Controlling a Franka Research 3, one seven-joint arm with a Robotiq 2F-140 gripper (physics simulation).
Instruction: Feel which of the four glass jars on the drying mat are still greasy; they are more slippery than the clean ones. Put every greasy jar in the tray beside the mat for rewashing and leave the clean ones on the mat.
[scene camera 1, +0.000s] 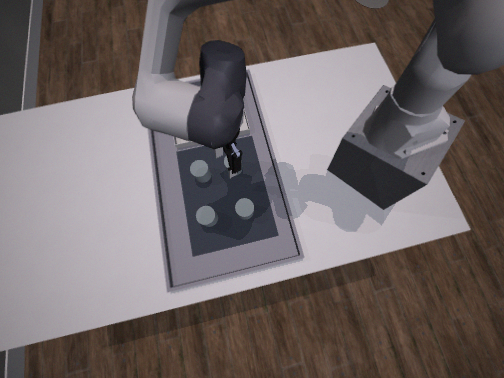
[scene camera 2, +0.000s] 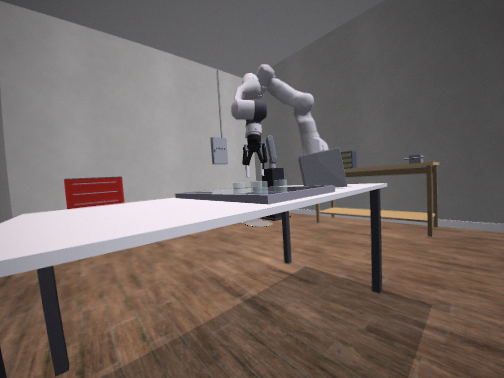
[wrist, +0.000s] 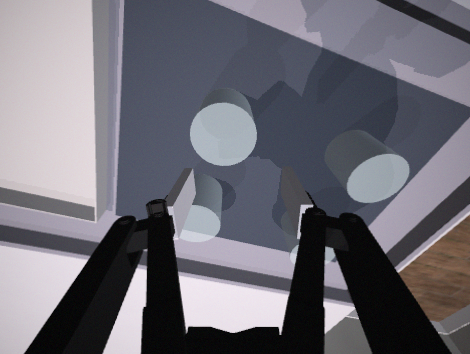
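Observation:
Four pale, translucent glass jars stand upright on the dark drying mat (scene camera 1: 200, 245) (wrist: 165, 60). The jar nearest the tray and robot base (wrist: 223, 134) is partly covered by my gripper in scene camera 1. Beside it is the other tray-side jar (scene camera 1: 199, 169) (wrist: 202, 222). The two farther jars are the base-side one (scene camera 1: 244, 208) (wrist: 378, 177) and the far-side one (scene camera 1: 206, 215). The white tray (scene camera 1: 185, 145) (wrist: 101, 100) lies beside the mat, partly hidden by the arm. My gripper (scene camera 1: 233, 162) (scene camera 2: 255, 172) (wrist: 237, 180) is partly open and empty, above the jars. Grease is not visible.
A grey raised border (scene camera 1: 180, 270) (scene camera 2: 225, 197) surrounds mat and tray on the white table (scene camera 1: 90, 200) (scene camera 2: 125, 220). The robot's box-shaped base (scene camera 1: 370, 175) (scene camera 2: 324, 170) stands beside it. A red cabinet (scene camera 2: 94, 192) and a wooden bench (scene camera 2: 395, 170) stand beyond.

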